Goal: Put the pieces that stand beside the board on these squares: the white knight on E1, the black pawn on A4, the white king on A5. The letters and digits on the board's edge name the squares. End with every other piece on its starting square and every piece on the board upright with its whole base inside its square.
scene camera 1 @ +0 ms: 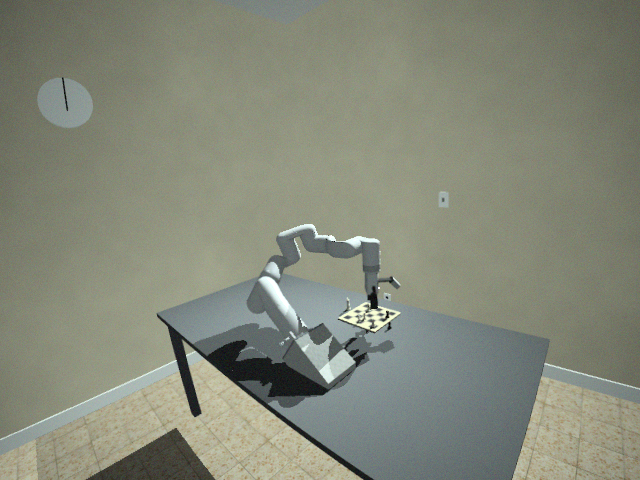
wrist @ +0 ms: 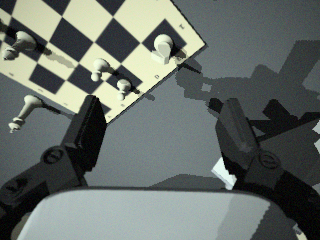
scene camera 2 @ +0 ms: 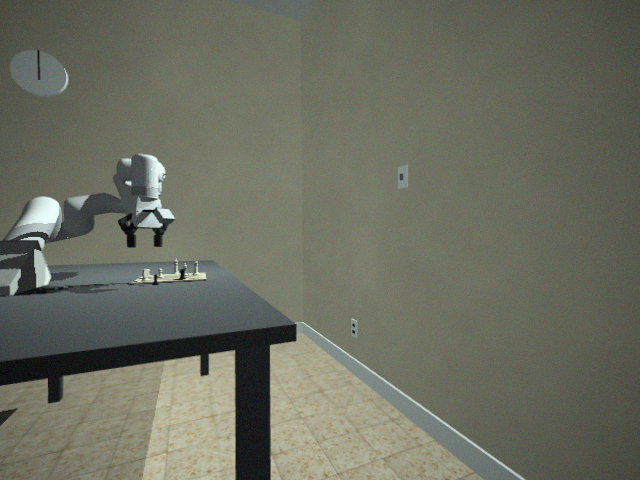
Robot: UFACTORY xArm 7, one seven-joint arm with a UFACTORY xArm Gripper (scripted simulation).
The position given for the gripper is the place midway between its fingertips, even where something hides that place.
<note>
In view: the gripper point(scene camera 2: 145, 247) and a chessboard point(scene camera 1: 378, 315).
The chessboard shows as well in the wrist view point(wrist: 60, 67). The gripper shows as well in the wrist view point(wrist: 161, 111).
</note>
